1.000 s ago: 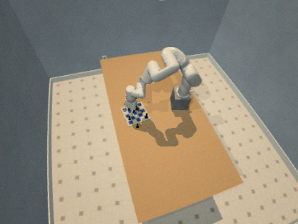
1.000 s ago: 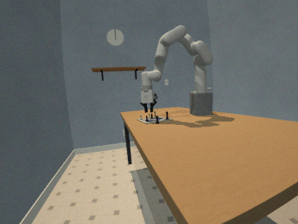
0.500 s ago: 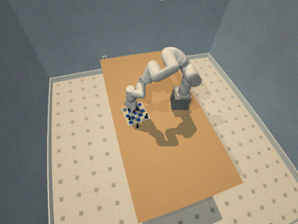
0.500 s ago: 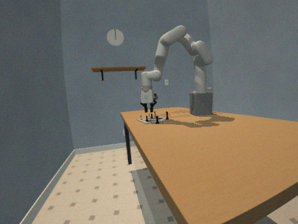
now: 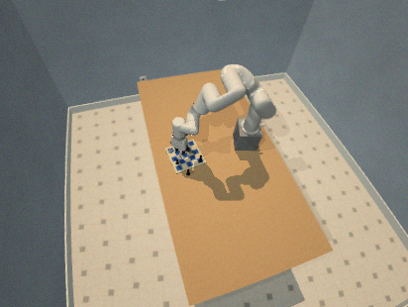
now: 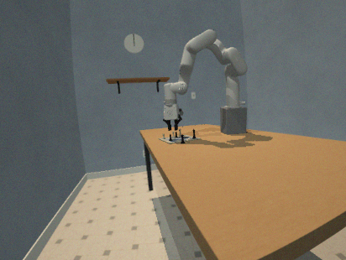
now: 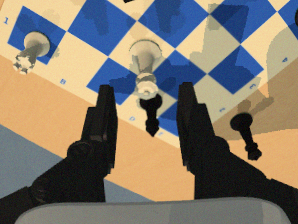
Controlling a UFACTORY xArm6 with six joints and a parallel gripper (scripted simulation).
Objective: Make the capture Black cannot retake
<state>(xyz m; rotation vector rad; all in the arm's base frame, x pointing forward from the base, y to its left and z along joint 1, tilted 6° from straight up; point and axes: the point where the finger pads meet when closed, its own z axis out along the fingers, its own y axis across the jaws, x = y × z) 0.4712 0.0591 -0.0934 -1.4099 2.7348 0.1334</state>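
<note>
Now: the white piece 50 mm below my hand. From my hand the other things lie so: black piece: 60 mm below, 40 mm to the left, 30 mm ahead; then chessboard: 80 mm below, 40 mm behind, 10 mm to the right.
</note>
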